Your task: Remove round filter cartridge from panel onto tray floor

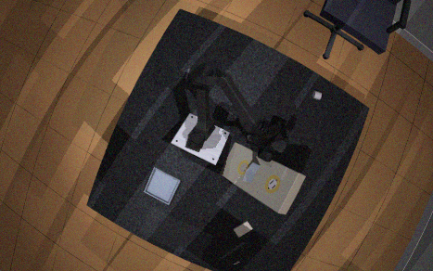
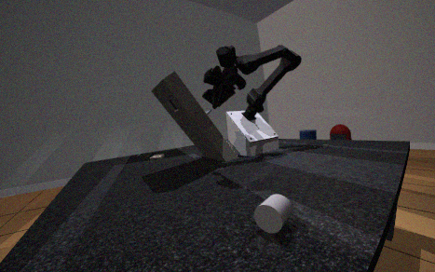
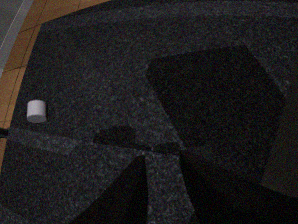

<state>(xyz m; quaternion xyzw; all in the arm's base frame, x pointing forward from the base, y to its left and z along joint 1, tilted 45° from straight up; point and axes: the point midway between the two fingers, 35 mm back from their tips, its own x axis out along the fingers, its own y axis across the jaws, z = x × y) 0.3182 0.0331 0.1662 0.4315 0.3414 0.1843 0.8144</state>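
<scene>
Right now the round filter cartridge is 3 cm ahead of my gripper tip, 19 cm to the right of it and 6 cm above it. Also, from my gripper tip: small pale block: 4 cm ahead, 51 cm to the right, 21 cm below; then grey square tray: 45 cm behind, 42 cm to the right, 21 cm below.
</scene>
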